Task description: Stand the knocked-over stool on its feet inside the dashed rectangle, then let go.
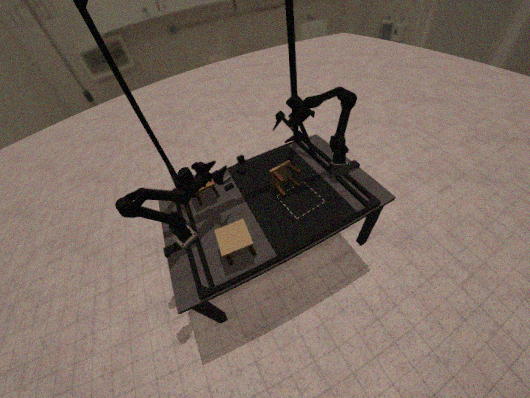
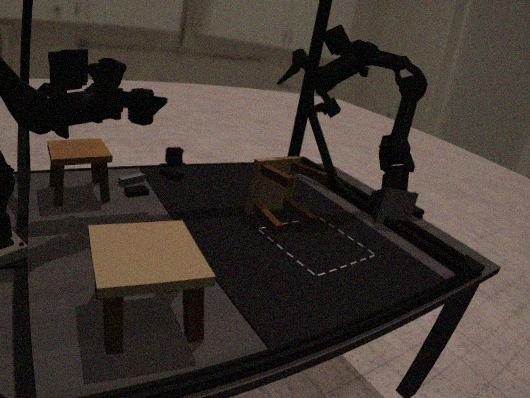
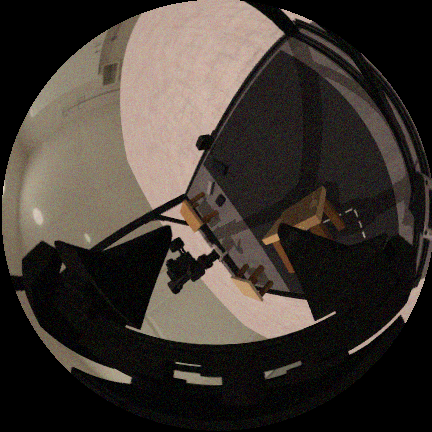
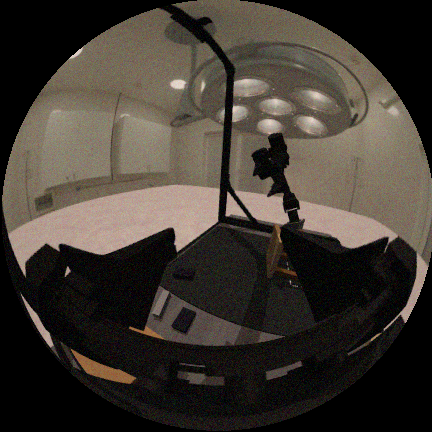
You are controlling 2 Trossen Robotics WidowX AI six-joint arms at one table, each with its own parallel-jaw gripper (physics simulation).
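Frame: origin at the left arm's base, x ahead, y left, z up, level; centimetres.
Where they show: left gripper, between the fingertips: (image 1: 278,136) (image 2: 286,99) (image 3: 225,229) (image 4: 260,186); right gripper, between the fingertips: (image 1: 220,163) (image 3: 181,250) (image 4: 228,232); left arm's base, origin of its link: (image 1: 339,162) (image 2: 394,192) (image 4: 294,221); right arm's base, origin of its link: (image 1: 184,236) (image 3: 215,253).
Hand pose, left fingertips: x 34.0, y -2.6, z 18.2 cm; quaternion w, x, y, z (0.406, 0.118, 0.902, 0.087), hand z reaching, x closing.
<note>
Each offset is from my left fingertips to the top centre of the thing. "spot": to the spot under its first point.
The knocked-over stool @(dx -2.7, dy +13.3, dz -12.6 cm) (image 1: 280,173) (image 2: 272,187) (image 3: 300,215) (image 4: 273,252) lies on its side on the dark mat, its seat on edge and its legs pointing toward the dashed rectangle @(spot: dx -8.8, dy +35.0, dz -25.8 cm) (image 1: 297,218) (image 2: 317,274) (image 3: 354,209). The tips of its lower legs reach the rectangle's rear edge. My left gripper (image 1: 281,134) (image 2: 298,95) (image 3: 225,229) (image 4: 260,186) is open and empty, raised above and behind the stool, apart from it. My right gripper (image 1: 220,171) (image 4: 228,232) is open and empty, high over the left part of the table, well away from the knocked-over stool.
An upright pale stool @(dx +20.0, dy +52.4, dz -14.6 cm) (image 1: 234,237) (image 2: 150,252) (image 3: 247,288) stands at the front left. Another upright stool @(dx +46.2, dy +16.3, dz -15.0 cm) (image 2: 80,149) (image 3: 191,215) stands at the back left, below my right gripper. A dark block @(dx +32.6, dy +11.3, dz -24.9 cm) (image 2: 136,190) (image 4: 184,320) and a light block @(dx +35.7, dy +5.2, dz -24.5 cm) (image 2: 131,178) (image 4: 161,304) lie beside it.
</note>
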